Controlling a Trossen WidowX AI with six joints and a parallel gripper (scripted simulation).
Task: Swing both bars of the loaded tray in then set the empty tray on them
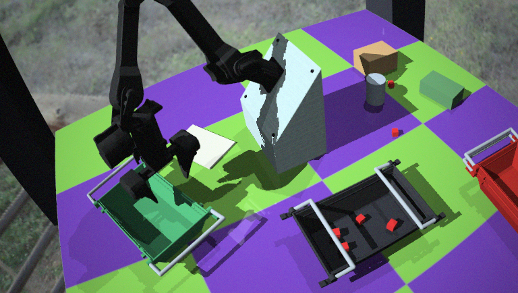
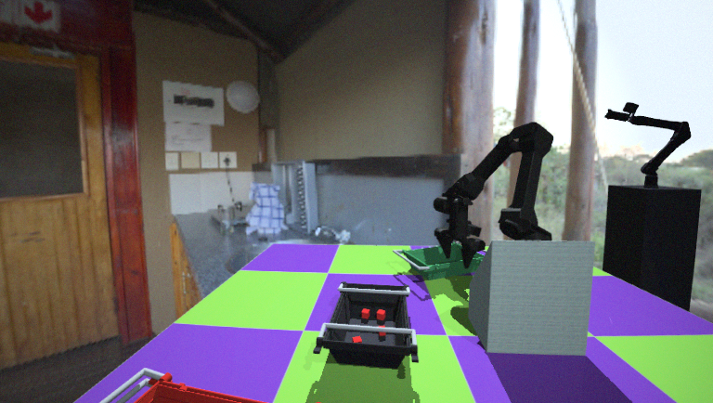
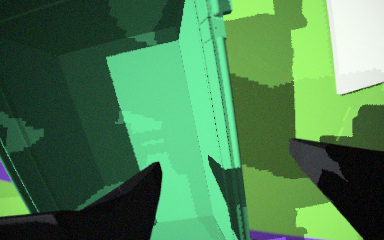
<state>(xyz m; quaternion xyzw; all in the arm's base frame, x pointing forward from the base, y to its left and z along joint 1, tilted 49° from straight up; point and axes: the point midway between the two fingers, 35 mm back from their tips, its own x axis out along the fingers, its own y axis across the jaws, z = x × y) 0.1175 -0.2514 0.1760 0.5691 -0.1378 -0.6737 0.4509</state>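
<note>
My gripper tip is 60 mm to the left of the green tray, 30 mm short of it and 10 mm above it. From my gripper tip the other things lie so: white sheet (160 mm behind, 100 mm to the left, 50 mm below); orange box (680 mm to the left, 230 mm behind, 20 mm below); grey cylinder (580 mm to the left, 90 mm behind, 20 mm below).
</note>
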